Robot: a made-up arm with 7 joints.
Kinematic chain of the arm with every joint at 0, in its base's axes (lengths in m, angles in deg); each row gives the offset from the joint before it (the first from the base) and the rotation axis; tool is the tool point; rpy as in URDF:
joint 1: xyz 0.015 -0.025 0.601 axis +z
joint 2: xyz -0.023 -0.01 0 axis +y
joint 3: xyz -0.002 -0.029 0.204 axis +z
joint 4: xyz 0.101 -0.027 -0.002 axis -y
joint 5: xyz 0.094 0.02 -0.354 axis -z
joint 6: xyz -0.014 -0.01 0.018 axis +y
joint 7: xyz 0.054 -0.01 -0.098 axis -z
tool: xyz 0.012 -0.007 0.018 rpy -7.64 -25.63 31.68
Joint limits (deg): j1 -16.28..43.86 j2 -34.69..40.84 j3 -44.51..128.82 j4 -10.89..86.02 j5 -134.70..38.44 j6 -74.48..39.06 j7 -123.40..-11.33
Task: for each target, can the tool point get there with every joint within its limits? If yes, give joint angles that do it. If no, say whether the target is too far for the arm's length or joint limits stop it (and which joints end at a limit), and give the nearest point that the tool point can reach.
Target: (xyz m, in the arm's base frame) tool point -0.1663 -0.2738 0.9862
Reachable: no: joint limits stop it (at a limit: joint 1, joint 2, joint 3, joint 4, joint 6) | nearest point -0.1027 -0.3699 1.0201 | short by 0.120 m
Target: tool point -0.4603 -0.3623 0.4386
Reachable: no: joint limits stop it (at a limit: joint 1, joint 2, joint 3, joint 7) | nearest point -0.4593 -0.1279 0.5510 | short by 0.260 m
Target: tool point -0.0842 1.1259 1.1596
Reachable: no: too far | nearest point -0.0507 0.5053 0.8680 | short by 0.687 m
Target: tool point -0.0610 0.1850 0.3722
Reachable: yes | joints 19.95 16.70 71.14 8.06 -55.29 21.86 -52.63
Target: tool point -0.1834 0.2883 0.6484
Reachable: yes | joints 21.42 17.10 89.19 34.75 -62.34 -63.07 -40.64
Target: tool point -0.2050 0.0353 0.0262
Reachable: no: joint limits stop it (at a limit: joint 1, joint 2, joint 3, joint 7) | nearest point -0.1828 0.0429 0.3203 | short by 0.295 m
